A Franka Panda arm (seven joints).
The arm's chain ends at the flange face. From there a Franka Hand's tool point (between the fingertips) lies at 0.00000 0.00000 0.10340 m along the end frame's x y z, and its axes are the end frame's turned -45 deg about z.
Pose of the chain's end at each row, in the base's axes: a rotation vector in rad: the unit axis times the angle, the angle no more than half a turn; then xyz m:
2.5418, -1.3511, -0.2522, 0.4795, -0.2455, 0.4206
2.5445, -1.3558, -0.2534, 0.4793, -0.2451, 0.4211
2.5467, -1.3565, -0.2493, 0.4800, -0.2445, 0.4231
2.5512, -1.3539, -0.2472, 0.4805, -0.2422, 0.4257
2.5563, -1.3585, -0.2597, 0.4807, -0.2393, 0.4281
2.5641, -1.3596, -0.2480, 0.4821, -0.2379, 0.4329
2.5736, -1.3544, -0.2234, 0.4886, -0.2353, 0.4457
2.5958, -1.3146, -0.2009, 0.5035, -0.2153, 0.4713
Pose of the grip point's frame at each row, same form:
2.9373, -0.2825, -0.3824, 0.4518, -0.2599, 0.3220
2.9417, -0.2859, -0.3811, 0.4518, -0.2590, 0.3224
2.9430, -0.2856, -0.3761, 0.4528, -0.2584, 0.3243
2.9456, -0.2813, -0.3727, 0.4536, -0.2560, 0.3268
2.9547, -0.2839, -0.3807, 0.4534, -0.2520, 0.3292
2.9595, -0.2816, -0.3659, 0.4559, -0.2504, 0.3337
2.9606, -0.2724, -0.3398, 0.4641, -0.2484, 0.3461
2.9608, -0.2257, -0.3181, 0.4806, -0.2295, 0.3715

